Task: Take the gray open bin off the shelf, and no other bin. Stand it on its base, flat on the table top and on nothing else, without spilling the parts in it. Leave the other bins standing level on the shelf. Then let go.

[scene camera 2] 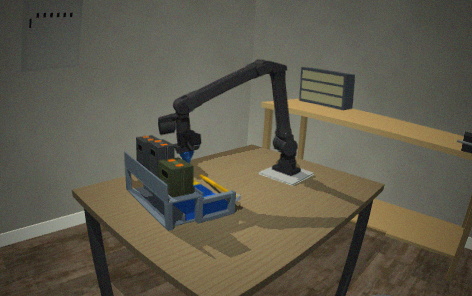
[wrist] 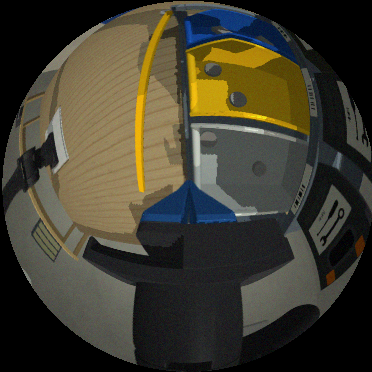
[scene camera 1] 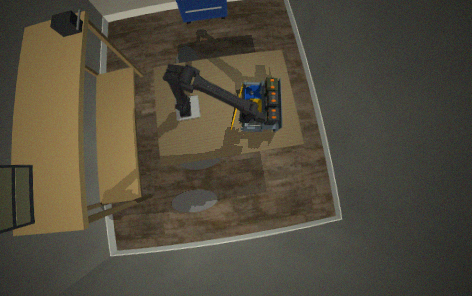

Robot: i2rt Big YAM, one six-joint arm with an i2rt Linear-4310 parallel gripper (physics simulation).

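Places are measured from the arm's base along level axes (x ahead, y left, z up), in centimetres.
Pixels of known places: gripper, between the fingertips: (wrist: 188, 185) (scene camera 1: 244, 120); arm's base, origin of its link: (scene camera 2: 286, 170) (wrist: 51, 149) (scene camera 1: 185, 109).
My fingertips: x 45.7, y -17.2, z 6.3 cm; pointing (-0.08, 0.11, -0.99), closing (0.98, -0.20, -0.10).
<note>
Ahead of a thing's pixels: the offset from my fingertips to its top centre. "spot": to the spot under its first point. Level surfaces: height alone.
The gray open bin @(dx +8.8, dy -0.3, dz +0.3 cm) (wrist: 240, 187) sits in the shelf at the near end of the row in the wrist view, with two round gray parts @(spot: dx +2.8, dy +3.2, dz -5.9 cm) (wrist: 208, 140) @(spot: dx +10.3, dy -1.8, dz -5.9 cm) (wrist: 258, 168) inside. The yellow bin @(dx +10.4, dy +10.8, dz +0.3 cm) (wrist: 280, 85) (scene camera 1: 256, 103) is beside it, then the blue bin @(dx +12.2, dy +21.9, dz +0.3 cm) (wrist: 240, 25) (scene camera 1: 252, 90) (scene camera 2: 187, 209). All stand in the low blue-gray shelf @(spot: dx +29.6, dy +27.2, dz -2.5 cm) (scene camera 2: 169, 216) (scene camera 1: 280, 107) on the table. My gripper (wrist: 188, 185) (scene camera 2: 188, 161) is shut and empty, blue fingertips pointing down, above the front edge of the gray bin. In the scene camera 1 view the arm hides the fingers.
Dark cases (wrist: 325, 230) (scene camera 2: 155, 152) and a green case @(dx +21.8, dy +20.6, dz +12.1 cm) (scene camera 2: 179, 177) (scene camera 1: 272, 84) stand upright along the shelf's back, close to my wrist. A yellow bar (wrist: 140, 125) (scene camera 2: 214, 183) (scene camera 1: 235, 112) runs along the shelf's front. The table top @(dz -7.8 cm) (scene camera 2: 280, 210) extends from there to the arm's white base plate (scene camera 2: 292, 179).
</note>
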